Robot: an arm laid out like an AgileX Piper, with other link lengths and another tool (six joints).
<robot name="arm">
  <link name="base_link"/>
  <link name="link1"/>
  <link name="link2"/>
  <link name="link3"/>
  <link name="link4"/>
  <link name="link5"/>
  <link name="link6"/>
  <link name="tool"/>
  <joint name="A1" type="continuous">
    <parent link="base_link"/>
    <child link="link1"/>
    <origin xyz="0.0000 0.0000 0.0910"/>
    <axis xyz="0 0 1"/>
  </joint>
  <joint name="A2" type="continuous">
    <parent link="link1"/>
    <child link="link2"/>
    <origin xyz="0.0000 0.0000 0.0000" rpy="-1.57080 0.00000 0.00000"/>
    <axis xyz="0 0 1"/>
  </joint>
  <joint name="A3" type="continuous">
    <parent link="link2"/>
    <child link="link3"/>
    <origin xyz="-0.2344 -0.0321 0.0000"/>
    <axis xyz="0 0 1"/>
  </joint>
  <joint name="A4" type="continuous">
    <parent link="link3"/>
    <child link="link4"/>
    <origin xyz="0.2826 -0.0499 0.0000" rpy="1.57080 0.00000 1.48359"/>
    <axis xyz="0 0 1"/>
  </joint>
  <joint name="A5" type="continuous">
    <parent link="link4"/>
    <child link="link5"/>
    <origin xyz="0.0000 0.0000 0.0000" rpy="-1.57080 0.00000 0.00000"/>
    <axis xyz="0 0 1"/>
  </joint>
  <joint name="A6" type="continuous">
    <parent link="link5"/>
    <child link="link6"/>
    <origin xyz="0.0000 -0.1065 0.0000" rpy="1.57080 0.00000 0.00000"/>
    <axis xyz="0 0 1"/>
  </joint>
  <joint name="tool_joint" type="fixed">
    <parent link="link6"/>
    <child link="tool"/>
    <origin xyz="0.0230 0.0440 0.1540" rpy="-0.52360 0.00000 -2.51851"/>
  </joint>
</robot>
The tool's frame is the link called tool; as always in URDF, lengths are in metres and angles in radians. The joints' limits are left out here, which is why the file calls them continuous.
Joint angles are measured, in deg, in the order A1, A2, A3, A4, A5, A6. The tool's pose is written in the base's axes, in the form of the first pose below.
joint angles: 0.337, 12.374, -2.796, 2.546, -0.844, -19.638
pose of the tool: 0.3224, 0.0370, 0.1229, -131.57, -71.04, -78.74
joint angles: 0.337, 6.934, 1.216, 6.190, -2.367, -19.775
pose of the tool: 0.3180, 0.0381, 0.1242, -122.13, -67.88, -87.95
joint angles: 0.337, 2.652, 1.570, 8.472, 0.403, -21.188
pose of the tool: 0.3133, 0.0400, 0.1325, -119.04, -67.01, -90.49
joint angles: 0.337, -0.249, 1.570, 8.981, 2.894, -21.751
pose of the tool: 0.3095, 0.0417, 0.1370, -117.90, -67.07, -91.14
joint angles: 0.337, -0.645, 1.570, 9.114, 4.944, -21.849
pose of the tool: 0.3079, 0.0432, 0.1300, -122.08, -67.04, -86.97
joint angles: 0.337, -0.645, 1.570, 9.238, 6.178, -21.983
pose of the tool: 0.3069, 0.0441, 0.1244, -125.19, -66.98, -83.90
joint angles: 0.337, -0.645, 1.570, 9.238, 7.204, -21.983
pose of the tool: 0.3060, 0.0448, 0.1199, -127.76, -66.87, -81.37
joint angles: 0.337, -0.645, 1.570, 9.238, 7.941, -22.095
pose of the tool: 0.3053, 0.0453, 0.1165, -129.63, -66.87, -79.52
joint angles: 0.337, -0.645, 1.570, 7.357, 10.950, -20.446
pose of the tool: 0.3022, 0.0457, 0.1029, -137.18, -66.41, -72.44
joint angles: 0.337, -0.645, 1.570, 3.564, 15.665, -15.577
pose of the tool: 0.2966, 0.0443, 0.0826, -146.93, -63.73, -64.19
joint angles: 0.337, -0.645, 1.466, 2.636, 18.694, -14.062
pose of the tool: 0.2921, 0.0440, 0.0709, -152.09, -61.89, -59.84
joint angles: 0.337, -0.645, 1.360, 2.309, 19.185, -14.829
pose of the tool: 0.2912, 0.0431, 0.0690, -153.96, -62.61, -58.00
